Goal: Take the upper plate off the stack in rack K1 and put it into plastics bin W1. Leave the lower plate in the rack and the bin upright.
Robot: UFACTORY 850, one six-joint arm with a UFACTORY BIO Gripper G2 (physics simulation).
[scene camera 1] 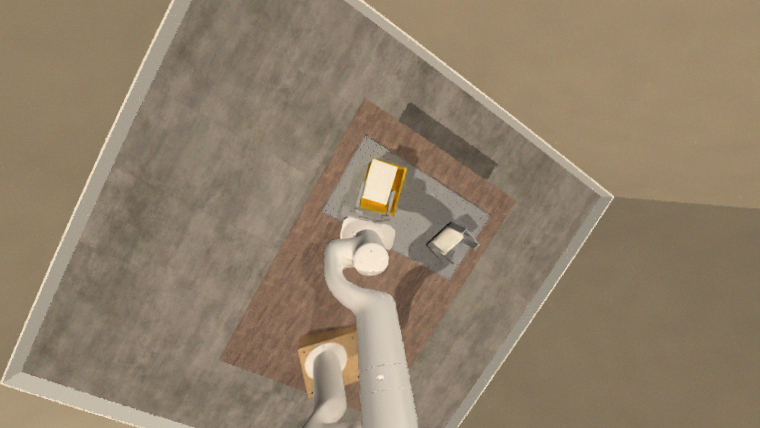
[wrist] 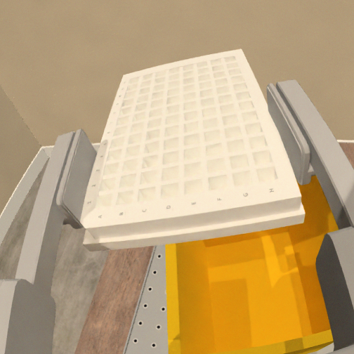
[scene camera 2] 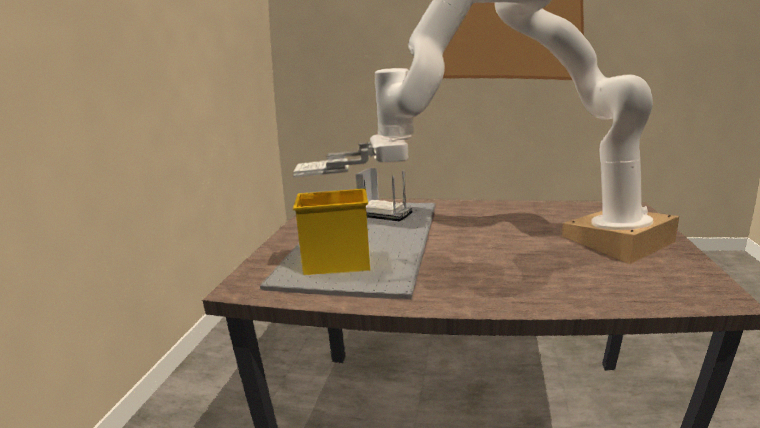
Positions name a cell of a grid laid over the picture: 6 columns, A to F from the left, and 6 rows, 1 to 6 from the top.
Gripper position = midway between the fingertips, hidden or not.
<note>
In view: my gripper (scene camera 1: C3) and a plastics bin W1 (scene camera 2: C4).
The plastics bin W1 is seen too in the wrist view (wrist: E5). My gripper also shows in the wrist view (wrist: C3).
</note>
